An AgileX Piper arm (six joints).
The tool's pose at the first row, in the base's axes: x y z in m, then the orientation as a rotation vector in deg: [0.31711, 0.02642, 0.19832, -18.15, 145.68, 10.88]
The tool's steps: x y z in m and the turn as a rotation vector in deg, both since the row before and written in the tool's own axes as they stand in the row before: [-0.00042, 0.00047, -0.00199, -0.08, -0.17, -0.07]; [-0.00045, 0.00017, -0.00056, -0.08, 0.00, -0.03]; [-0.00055, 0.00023, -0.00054, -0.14, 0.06, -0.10]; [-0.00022, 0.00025, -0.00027, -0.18, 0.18, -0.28]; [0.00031, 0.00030, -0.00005, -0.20, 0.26, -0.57]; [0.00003, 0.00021, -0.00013, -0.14, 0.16, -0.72]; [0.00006, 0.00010, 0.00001, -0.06, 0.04, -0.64]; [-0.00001, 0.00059, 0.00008, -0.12, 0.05, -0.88]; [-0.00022, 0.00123, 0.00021, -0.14, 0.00, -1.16]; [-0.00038, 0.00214, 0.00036, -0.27, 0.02, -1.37]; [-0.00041, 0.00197, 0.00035, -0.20, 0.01, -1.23]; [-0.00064, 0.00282, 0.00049, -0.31, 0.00, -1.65]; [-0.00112, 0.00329, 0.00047, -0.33, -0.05, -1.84]
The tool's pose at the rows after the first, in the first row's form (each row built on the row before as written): [0.31629, 0.02655, 0.20024, -18.24, 145.50, 10.97]; [0.31632, 0.02668, 0.20097, -18.31, 145.49, 11.06]; [0.31642, 0.02689, 0.20174, -18.50, 145.53, 11.19]; [0.31639, 0.02712, 0.20210, -18.96, 145.65, 11.29]; [0.31603, 0.02734, 0.20199, -19.81, 145.78, 11.30]; [0.31588, 0.02751, 0.20210, -20.80, 145.77, 11.19]; [0.31581, 0.02759, 0.20207, -21.64, 145.66, 11.02]; [0.31568, 0.02817, 0.20204, -22.81, 145.50, 10.83]; [0.31557, 0.02943, 0.20205, -24.33, 145.21, 10.57]; [0.31533, 0.03162, 0.20205, -26.16, 144.87, 10.39]; [0.31512, 0.03365, 0.20205, -27.78, 144.54, 10.18]; [0.31480, 0.03657, 0.20206, -29.97, 144.07, 9.95]; [0.31457, 0.04006, 0.20232, -32.38, 143.46, 9.68]
